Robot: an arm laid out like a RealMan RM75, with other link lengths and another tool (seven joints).
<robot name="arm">
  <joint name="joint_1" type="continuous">
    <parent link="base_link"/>
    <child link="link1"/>
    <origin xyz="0 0 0.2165" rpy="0 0 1.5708"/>
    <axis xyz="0 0 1"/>
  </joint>
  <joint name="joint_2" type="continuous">
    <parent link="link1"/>
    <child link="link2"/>
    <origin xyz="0 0 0" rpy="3.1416 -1.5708 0"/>
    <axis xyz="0 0 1"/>
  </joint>
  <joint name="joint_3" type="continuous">
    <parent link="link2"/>
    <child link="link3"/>
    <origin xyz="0.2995 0 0" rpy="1.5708 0 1.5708"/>
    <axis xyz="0 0 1"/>
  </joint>
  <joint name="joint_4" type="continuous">
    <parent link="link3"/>
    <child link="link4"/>
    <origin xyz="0 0 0" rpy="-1.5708 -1.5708 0"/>
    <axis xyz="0 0 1"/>
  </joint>
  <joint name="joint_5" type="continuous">
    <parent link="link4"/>
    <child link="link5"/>
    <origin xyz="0.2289 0 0" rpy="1.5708 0 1.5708"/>
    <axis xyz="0 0 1"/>
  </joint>
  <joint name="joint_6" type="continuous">
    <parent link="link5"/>
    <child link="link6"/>
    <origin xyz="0 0 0" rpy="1.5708 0 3.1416"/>
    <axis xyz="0 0 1"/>
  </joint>
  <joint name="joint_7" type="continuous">
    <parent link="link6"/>
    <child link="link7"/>
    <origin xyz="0 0.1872 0" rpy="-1.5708 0 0"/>
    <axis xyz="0 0 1"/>
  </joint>
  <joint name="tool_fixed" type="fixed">
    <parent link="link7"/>
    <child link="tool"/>
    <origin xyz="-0.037 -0.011 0.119" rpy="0 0.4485 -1.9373"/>
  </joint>
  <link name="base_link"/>
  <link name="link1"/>
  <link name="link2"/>
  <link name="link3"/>
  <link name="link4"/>
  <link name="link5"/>
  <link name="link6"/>
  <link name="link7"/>
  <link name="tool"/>
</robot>
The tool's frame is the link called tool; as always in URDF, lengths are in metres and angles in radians. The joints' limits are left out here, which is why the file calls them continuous.
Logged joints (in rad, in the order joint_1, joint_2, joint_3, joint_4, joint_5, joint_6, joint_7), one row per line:
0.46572, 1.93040, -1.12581, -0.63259, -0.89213, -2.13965, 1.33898
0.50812, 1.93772, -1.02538, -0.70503, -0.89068, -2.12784, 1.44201
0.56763, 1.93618, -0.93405, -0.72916, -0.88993, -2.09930, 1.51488
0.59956, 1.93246, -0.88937, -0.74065, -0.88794, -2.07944, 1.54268
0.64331, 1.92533, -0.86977, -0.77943, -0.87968, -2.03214, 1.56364
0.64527, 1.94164, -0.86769, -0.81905, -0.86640, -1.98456, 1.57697
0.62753, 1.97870, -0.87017, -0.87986, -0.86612, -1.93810, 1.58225
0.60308, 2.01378, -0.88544, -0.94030, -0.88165, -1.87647, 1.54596
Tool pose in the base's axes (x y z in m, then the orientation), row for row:
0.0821, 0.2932, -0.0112, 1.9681, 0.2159, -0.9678
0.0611, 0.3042, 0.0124, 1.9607, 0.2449, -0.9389
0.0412, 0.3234, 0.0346, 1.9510, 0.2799, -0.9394
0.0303, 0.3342, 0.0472, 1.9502, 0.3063, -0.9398
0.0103, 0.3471, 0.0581, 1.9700, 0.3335, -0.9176
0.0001, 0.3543, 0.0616, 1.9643, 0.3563, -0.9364
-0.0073, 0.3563, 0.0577, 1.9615, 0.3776, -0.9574
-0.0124, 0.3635, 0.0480, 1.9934, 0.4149, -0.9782
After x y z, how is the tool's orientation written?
As angles about the fixed x, y, z axes (roll, pitch, yaw), in radians.
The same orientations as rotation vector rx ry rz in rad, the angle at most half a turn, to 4 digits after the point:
1.8844, -0.8235, -0.8312
1.8967, -0.7734, -0.8430
1.9013, -0.7475, -0.8789
1.9103, -0.7314, -0.9044
1.9418, -0.7035, -0.9128
1.9411, -0.7054, -0.9473
1.9423, -0.7122, -0.9810
1.9791, -0.7310, -1.0236

